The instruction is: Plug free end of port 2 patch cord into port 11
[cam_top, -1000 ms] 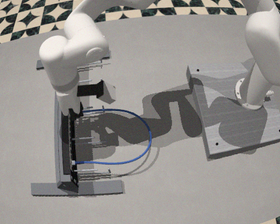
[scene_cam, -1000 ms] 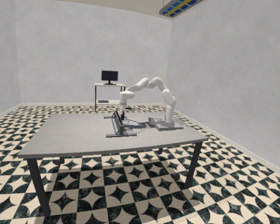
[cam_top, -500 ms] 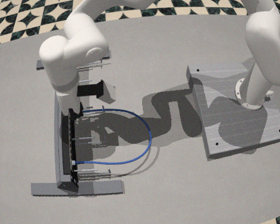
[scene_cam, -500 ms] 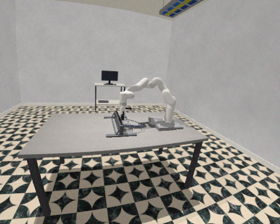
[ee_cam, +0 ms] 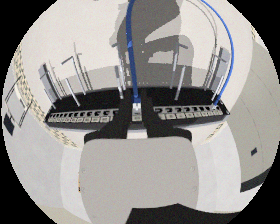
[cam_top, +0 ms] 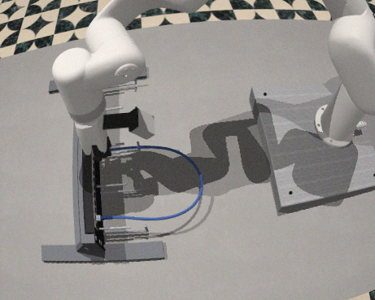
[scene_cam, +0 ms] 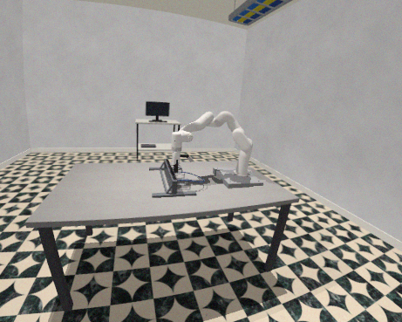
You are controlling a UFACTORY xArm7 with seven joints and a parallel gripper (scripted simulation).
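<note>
My hand is 2 cm short of the free-end plug and 1 cm above it.
</note>
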